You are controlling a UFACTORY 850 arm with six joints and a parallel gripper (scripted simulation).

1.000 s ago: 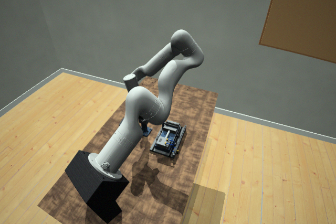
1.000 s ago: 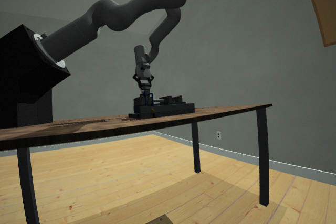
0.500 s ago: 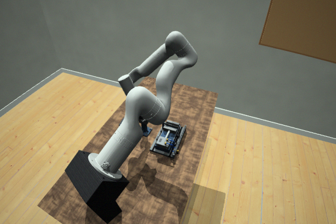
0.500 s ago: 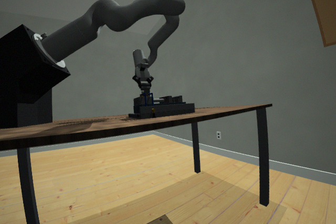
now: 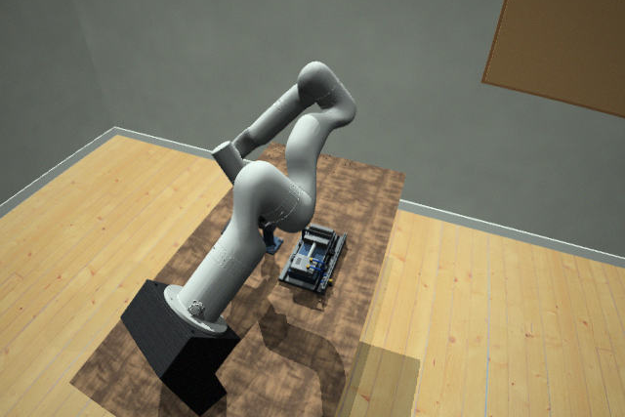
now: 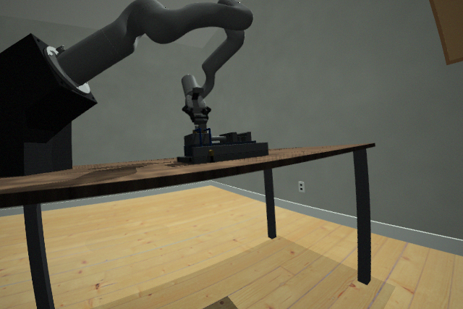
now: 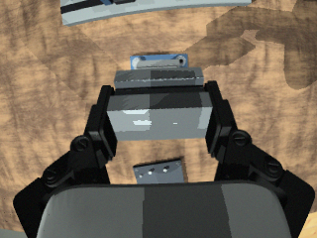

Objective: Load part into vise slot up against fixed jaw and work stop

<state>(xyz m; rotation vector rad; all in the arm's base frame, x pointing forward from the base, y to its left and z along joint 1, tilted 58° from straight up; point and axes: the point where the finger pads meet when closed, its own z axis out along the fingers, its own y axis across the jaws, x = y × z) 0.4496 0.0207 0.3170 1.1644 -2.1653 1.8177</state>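
Right now the part is 10 mm to the right of my hand, 10 mm below it and 10 mm behind it. Round my hand: cylinder rod 170 mm to the right, 120 mm below, 120 mm behind; work stop 170 mm to the right, 110 mm below, 20 mm behind; V-block post 140 mm below.
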